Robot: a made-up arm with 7 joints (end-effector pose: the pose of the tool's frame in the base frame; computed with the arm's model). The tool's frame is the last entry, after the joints. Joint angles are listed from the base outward.
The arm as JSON. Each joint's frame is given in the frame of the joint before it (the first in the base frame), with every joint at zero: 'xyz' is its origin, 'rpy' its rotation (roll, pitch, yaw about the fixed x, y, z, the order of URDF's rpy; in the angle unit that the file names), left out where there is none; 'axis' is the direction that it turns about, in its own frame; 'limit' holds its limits. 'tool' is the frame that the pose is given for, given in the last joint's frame.
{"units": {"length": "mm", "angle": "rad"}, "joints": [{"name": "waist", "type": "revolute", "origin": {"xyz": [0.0, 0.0, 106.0]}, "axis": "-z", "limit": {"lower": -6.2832, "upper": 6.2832}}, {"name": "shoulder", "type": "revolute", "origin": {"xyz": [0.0, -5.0, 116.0]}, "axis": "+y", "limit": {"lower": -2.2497, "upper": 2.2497}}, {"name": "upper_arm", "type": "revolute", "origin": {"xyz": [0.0, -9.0, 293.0]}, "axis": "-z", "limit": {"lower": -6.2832, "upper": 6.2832}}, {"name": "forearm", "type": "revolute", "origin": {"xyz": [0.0, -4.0, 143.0]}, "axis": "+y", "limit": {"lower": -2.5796, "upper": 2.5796}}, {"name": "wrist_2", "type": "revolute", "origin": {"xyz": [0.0, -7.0, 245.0]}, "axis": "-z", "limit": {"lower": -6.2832, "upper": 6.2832}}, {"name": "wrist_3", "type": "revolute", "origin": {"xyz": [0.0, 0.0, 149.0]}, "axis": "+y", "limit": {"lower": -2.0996, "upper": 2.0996}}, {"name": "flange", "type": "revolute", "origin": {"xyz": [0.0, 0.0, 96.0]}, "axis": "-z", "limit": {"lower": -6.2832, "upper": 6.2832}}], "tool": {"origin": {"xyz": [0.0, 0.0, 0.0], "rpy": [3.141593, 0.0, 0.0]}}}
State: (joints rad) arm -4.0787 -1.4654 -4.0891 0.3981 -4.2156 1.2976 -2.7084
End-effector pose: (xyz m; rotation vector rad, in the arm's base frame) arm 0.4560 0.7208 0.1650 -1.0987 -0.6454 1.7158
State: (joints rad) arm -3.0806 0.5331 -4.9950 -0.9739 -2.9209 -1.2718 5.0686
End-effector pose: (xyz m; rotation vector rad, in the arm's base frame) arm -0.2979 -0.2467 0.9232 2.7422 -0.4458 0.5965
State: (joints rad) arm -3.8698 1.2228 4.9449 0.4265 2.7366 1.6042 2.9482
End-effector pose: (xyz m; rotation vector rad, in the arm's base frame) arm -0.5621 -0.5735 0.4422 -1.3026 1.3341 -1.8481
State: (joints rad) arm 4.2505 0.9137 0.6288 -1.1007 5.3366 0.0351 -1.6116
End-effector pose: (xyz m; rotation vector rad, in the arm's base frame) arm -0.3465 0.1671 0.9079 -1.3355 2.1914 0.0084
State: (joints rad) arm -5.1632 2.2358 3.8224 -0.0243 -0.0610 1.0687 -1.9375
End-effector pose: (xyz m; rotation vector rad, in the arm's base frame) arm 0.3484 -0.6356 -0.2780 0.8702 -1.8743 -1.3647
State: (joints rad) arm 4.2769 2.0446 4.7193 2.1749 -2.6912 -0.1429 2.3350
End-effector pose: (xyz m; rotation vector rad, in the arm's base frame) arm -0.3976 -0.0495 0.1369 -1.8766 -0.2712 -0.8074
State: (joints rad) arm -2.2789 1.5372 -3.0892 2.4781 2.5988 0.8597 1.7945
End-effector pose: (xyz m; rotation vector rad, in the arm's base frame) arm -0.1067 0.0449 0.5530 -2.5735 -1.1328 -0.5634
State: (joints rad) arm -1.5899 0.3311 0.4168 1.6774 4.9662 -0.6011 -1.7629
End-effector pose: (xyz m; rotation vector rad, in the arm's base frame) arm 0.2533 0.5185 0.4676 0.1683 -1.4813 0.7654
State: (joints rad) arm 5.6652 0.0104 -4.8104 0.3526 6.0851 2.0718 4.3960
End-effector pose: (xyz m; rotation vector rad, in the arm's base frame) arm 0.1482 -0.1524 0.9557 -0.5663 -0.4636 0.5387
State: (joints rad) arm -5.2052 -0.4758 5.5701 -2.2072 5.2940 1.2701 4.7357
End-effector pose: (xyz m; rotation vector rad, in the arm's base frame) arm -0.3662 0.2460 0.2747 1.2396 0.5725 -0.3227
